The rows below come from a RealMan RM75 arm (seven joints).
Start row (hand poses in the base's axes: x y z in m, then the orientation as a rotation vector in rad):
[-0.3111 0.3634 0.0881 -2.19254 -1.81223 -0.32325]
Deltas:
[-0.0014 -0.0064 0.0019 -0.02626 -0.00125 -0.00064]
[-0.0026 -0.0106 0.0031 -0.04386 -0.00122 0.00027]
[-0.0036 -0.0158 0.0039 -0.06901 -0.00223 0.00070]
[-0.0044 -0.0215 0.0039 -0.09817 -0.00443 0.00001]
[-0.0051 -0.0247 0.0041 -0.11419 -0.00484 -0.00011]
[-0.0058 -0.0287 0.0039 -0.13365 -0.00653 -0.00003]
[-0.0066 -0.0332 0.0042 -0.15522 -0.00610 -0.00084]
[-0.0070 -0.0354 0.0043 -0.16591 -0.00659 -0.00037]
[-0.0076 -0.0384 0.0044 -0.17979 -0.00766 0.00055]
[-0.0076 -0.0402 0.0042 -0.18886 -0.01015 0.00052]
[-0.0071 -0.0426 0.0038 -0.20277 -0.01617 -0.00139]
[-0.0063 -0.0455 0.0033 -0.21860 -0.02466 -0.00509]
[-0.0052 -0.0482 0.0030 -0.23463 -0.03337 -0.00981]
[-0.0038 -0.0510 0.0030 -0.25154 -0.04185 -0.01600]
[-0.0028 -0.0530 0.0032 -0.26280 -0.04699 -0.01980]
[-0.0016 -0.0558 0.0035 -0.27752 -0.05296 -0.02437]
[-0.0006 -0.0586 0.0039 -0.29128 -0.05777 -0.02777]
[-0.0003 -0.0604 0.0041 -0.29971 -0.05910 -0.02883]
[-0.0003 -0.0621 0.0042 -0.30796 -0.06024 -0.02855]
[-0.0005 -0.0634 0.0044 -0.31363 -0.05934 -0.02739]
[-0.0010 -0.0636 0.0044 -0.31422 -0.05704 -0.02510]
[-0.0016 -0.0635 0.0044 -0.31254 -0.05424 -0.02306]
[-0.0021 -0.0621 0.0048 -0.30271 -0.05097 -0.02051]
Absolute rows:
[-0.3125 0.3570 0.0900 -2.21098 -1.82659 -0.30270]
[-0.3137 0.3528 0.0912 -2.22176 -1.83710 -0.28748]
[-0.3147 0.3476 0.0920 -2.23816 -1.85170 -0.26691]
[-0.3155 0.3419 0.0920 -2.25849 -1.86783 -0.24416]
[-0.3162 0.3387 0.0922 -2.26914 -1.87649 -0.23052]
[-0.3169 0.3347 0.0920 -2.28209 -1.88784 -0.21515]
[-0.3177 0.3302 0.0923 -2.29670 -1.89813 -0.19541]
[-0.3181 0.3280 0.0924 -2.30320 -1.90452 -0.18619]
[-0.3187 0.3250 0.0925 -2.31140 -1.91338 -0.17458]
[-0.3187 0.3232 0.0923 -2.31786 -1.91950 -0.16919]
[-0.3182 0.3208 0.0919 -2.33023 -1.92809 -0.16385]
[-0.3174 0.3179 0.0914 -2.34632 -1.93713 -0.15998]
[-0.3163 0.3152 0.0911 -2.36367 -1.94524 -0.15634]
[-0.3149 0.3124 0.0911 -2.38306 -1.95201 -0.15185]
[-0.3139 0.3104 0.0913 -2.39552 -1.95654 -0.14814]
[-0.3127 0.3076 0.0916 -2.41121 -1.96242 -0.14225]
[-0.3117 0.3048 0.0920 -2.42477 -1.96842 -0.13556]
[-0.3114 0.3030 0.0922 -2.43156 -1.97229 -0.12926]
[-0.3114 0.3013 0.0923 -2.43678 -1.97745 -0.12257]
[-0.3116 0.3000 0.0925 2.43475 1.97777 0.11552]
[-0.3121 0.2998 0.0925 2.43401 1.98087 0.11176]
[-0.3127 0.2999 0.0925 -2.43222 -1.98246 -0.10968]
[-0.3132 0.3013 0.0929 -2.42248 -1.97843 -0.11474]

